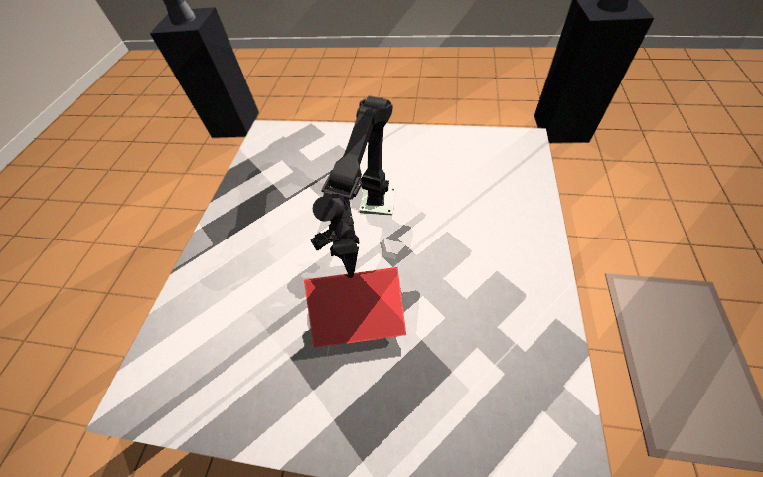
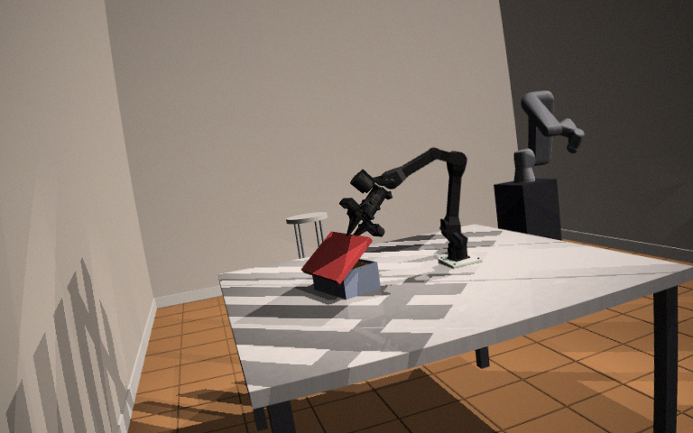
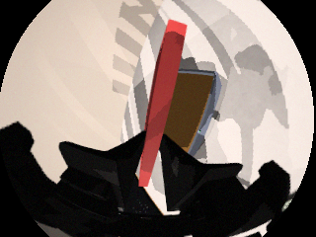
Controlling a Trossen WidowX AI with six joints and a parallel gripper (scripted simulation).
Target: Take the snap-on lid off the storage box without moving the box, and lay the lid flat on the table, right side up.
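Now: gripper tip 70 mm short of the red lid, 10 mm to the right of it and 50 mm above it. The rest, counted from my gripper tip: blue-grey storage box (40 mm ahead, 10 mm to the left, 130 mm below).
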